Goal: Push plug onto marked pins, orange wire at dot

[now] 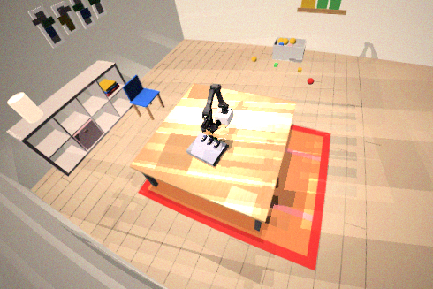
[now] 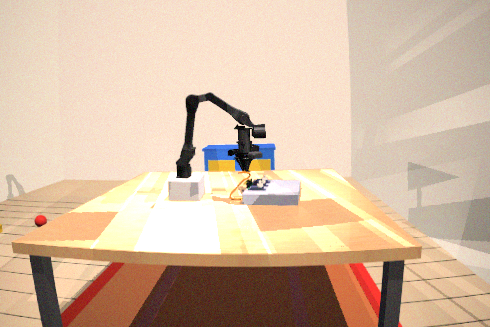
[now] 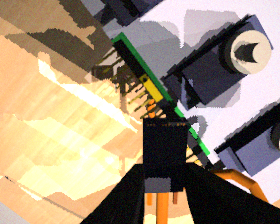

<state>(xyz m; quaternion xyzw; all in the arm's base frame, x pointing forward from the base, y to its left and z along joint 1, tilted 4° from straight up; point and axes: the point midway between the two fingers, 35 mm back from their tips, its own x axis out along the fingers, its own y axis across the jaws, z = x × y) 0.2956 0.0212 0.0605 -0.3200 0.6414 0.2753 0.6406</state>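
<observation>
The yellow band is 50 mm below my gripper tip, 30 mm to the left of it and 20 mm ahead of it. Round my gripper tip: servo motor: 70 mm below, 70 mm ahead; printed holder: 180 mm ahead, 90 mm below.
</observation>
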